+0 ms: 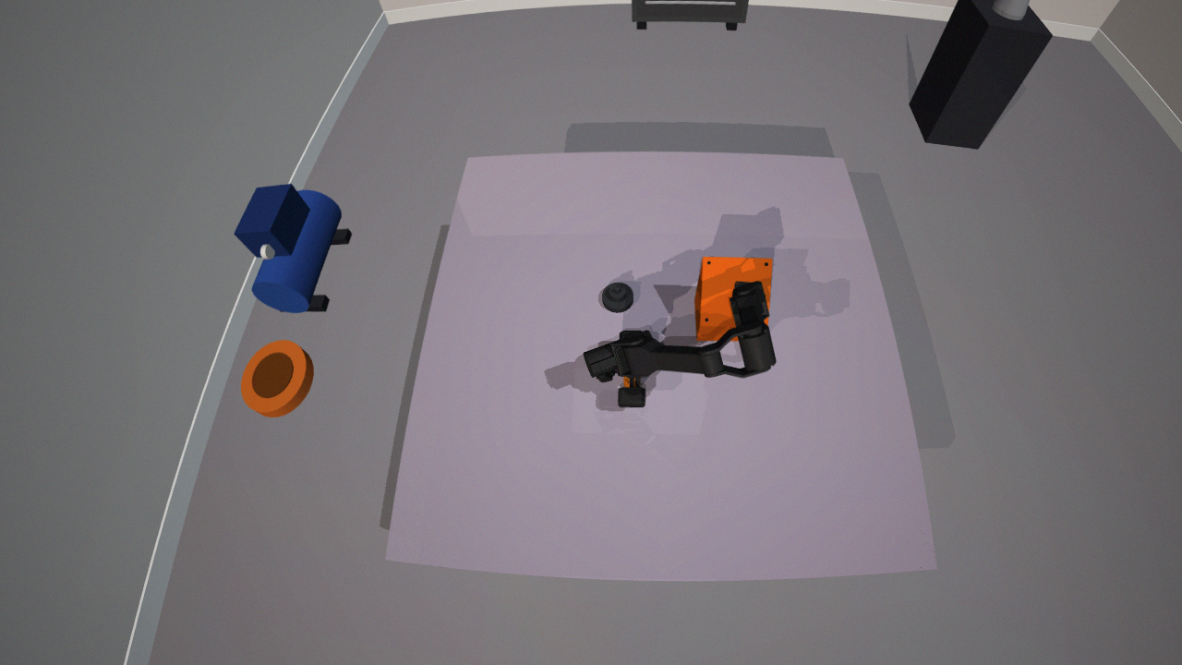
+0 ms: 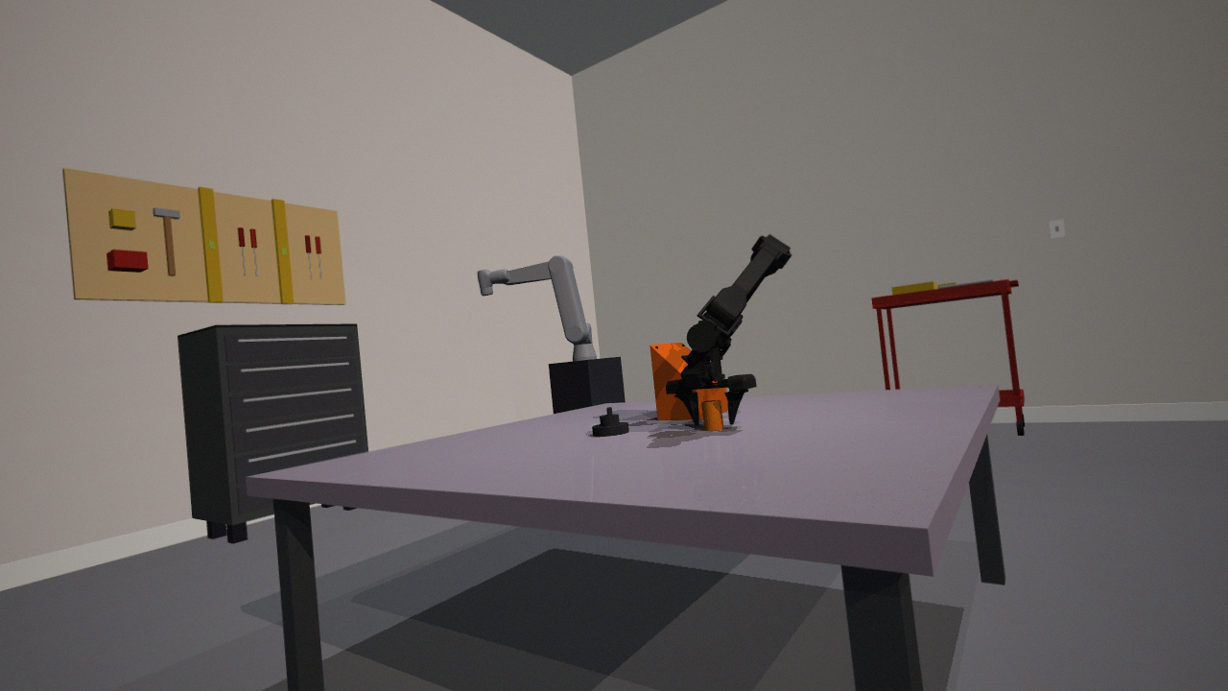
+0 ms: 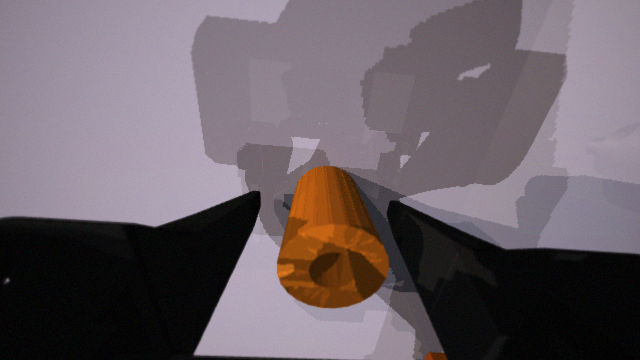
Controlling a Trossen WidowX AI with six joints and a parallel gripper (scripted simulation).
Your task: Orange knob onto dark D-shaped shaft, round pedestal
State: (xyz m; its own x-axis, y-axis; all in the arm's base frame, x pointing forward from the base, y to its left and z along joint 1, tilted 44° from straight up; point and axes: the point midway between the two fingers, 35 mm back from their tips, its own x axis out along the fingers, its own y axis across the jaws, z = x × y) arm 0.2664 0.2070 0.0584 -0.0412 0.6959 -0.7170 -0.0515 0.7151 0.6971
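The short shaft is 5 cm ahead of my gripper tip, 24 cm to the right of it and 2 cm above it. Round my gripper tip: orange knob 2 cm above.
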